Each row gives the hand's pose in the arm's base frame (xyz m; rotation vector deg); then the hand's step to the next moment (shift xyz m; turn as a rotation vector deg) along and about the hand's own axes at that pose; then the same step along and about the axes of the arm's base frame.
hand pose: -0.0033 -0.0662 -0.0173 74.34 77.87 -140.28
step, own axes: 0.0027 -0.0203 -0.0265 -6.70 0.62 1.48
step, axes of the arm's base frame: 0.0069 0.0324 0.0050 3.63 -3.63 4.59
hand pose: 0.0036 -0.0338 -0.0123 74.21 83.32 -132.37
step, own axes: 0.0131 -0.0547 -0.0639 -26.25 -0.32 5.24
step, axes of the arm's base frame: 0.0023 0.0834 0.0170 13.17 -12.33 19.78
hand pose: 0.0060 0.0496 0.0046 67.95 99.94 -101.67
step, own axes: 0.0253 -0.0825 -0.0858 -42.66 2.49 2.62
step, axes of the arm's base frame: -0.0523 0.1012 0.0429 25.45 -14.93 31.02
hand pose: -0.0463 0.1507 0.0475 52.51 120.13 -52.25
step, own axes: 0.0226 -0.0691 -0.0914 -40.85 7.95 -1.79
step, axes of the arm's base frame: -0.0934 0.0448 0.0539 27.56 -8.04 30.18
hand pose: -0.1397 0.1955 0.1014 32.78 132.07 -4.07
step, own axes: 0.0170 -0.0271 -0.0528 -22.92 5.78 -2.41
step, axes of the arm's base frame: -0.0569 -0.0064 0.0232 15.09 -3.02 18.10
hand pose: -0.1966 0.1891 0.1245 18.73 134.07 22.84
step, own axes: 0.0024 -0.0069 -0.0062 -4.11 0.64 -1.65
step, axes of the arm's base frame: -0.0069 -0.0067 0.0002 1.80 -1.14 3.93
